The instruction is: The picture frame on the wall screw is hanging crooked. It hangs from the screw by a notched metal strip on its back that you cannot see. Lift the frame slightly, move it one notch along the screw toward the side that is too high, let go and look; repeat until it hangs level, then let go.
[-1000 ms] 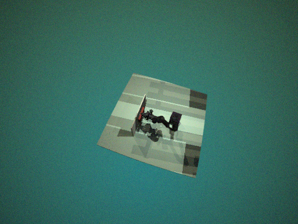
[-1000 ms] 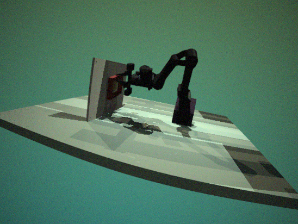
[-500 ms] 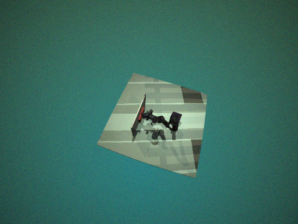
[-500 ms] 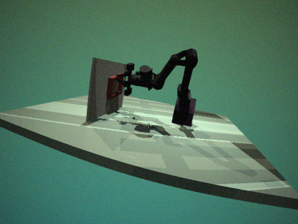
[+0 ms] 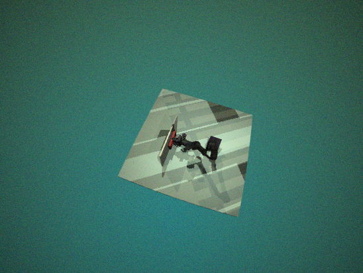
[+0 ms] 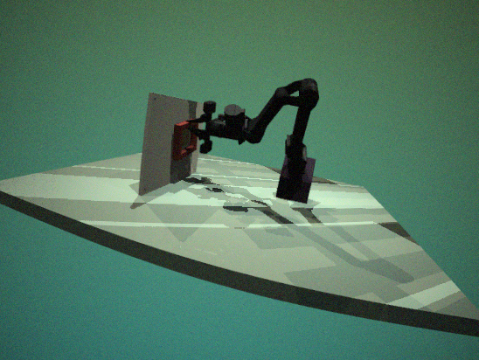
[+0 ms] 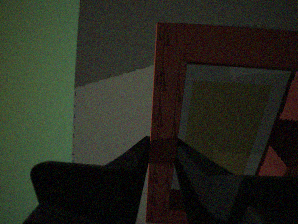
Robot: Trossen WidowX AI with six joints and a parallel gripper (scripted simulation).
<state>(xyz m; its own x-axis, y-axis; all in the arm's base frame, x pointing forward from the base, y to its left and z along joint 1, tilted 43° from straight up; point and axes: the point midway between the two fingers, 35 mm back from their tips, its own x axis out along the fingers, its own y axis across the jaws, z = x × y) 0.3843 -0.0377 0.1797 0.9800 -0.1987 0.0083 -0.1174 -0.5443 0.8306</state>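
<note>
My gripper tip is now 50 mm above the red picture frame and 10 mm to the left of it. The rest, counted from my gripper tip: grey wall panel 70 mm below, 20 mm ahead.
</note>
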